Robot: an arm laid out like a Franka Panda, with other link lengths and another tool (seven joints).
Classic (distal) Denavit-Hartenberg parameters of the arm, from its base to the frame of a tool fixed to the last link. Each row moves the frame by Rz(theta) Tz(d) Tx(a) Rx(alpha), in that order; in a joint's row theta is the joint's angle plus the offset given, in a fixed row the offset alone. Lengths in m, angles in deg.
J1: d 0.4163; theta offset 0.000; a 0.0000; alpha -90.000
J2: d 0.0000; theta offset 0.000; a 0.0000; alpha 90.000
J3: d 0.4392; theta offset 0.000; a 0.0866; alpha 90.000
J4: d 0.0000; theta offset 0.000; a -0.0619; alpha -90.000
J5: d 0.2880; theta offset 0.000; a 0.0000; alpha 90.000
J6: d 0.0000; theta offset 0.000; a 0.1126; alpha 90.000
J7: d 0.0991; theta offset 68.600; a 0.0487; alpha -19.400
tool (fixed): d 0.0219; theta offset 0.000; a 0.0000; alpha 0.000
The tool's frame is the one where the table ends.
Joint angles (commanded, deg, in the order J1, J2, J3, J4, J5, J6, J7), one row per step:
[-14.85, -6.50, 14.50, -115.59, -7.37, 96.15, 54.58]
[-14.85, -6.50, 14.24, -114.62, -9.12, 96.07, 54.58]
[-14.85, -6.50, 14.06, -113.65, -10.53, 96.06, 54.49]
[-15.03, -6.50, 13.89, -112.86, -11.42, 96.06, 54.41]
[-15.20, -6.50, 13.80, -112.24, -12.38, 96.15, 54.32]
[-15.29, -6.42, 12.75, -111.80, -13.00, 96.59, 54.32]
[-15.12, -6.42, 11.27, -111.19, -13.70, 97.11, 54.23]
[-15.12, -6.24, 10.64, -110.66, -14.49, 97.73, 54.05]
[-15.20, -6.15, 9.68, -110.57, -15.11, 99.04, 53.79]
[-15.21, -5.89, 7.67, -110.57, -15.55, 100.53, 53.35]
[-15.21, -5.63, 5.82, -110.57, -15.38, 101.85, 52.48]
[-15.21, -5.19, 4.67, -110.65, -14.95, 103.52, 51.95]
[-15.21, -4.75, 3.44, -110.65, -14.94, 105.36, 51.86]
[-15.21, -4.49, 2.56, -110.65, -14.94, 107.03, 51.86]
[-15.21, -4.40, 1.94, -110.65, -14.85, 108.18, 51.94]
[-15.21, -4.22, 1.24, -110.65, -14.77, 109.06, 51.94]
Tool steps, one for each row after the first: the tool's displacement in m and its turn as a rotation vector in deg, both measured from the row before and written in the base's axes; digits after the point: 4 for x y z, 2 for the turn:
[0.0028, -0.0049, 0.0074, -1.64, -0.87, 0.32]
[0.0029, -0.0037, 0.0073, -1.32, -0.92, 0.36]
[0.0020, -0.0040, 0.0058, -0.83, -0.75, 0.01]
[0.0018, -0.0034, 0.0049, -0.91, -0.66, 0.13]
[0.0012, -0.0094, 0.0034, -0.47, -0.80, -0.85]
[0.0008, -0.0109, 0.0052, -0.53, -1.09, -0.89]
[0.0028, -0.0062, 0.0036, -0.67, -0.87, -0.08]
[0.0021, -0.0087, 0.0021, -0.48, -1.17, -0.28]
[0.0011, -0.0161, 0.0004, -0.17, -1.07, -1.07]
[0.0007, -0.0143, -0.0004, 0.39, -0.86, -0.69]
[0.0034, -0.0087, -0.0021, 0.52, -1.07, -0.31]
[0.0032, -0.0098, -0.0009, 0.02, -1.35, -0.67]
[0.0026, -0.0069, 0.0003, -0.09, -1.37, -0.46]
[0.0011, -0.0046, 0.0008, -0.02, -1.07, -0.43]
[0.0008, -0.0054, -0.0002, 0.03, -0.70, -0.50]

